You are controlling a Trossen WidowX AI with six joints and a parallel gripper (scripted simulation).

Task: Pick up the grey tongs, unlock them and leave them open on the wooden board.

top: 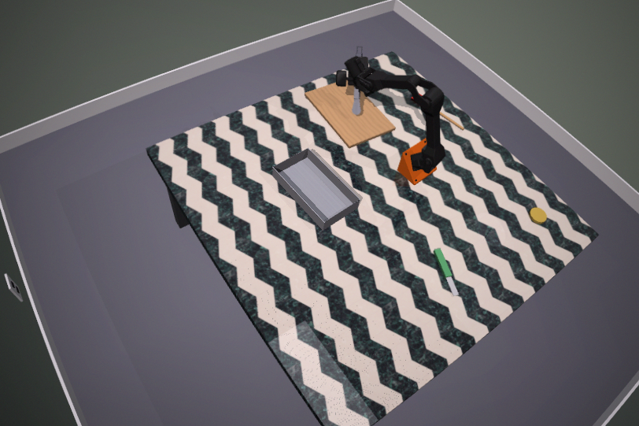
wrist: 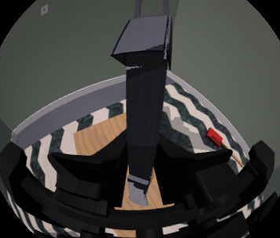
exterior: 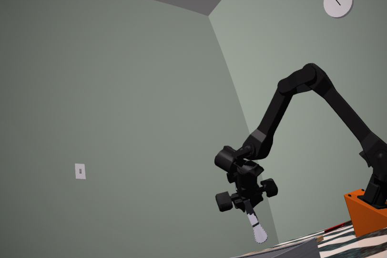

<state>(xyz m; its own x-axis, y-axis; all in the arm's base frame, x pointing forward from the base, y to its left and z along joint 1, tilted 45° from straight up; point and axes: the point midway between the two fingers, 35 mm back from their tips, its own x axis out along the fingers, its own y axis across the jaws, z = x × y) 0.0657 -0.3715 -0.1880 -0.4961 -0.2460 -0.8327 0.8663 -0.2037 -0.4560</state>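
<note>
Now: the wooden board 30 mm ahead of my gripper tip, 30 mm to the left of it and 170 mm below it. From my gripper tip the other things lie so: grey roasting tin (380 mm ahead, 340 mm to the left, 150 mm below).
</note>
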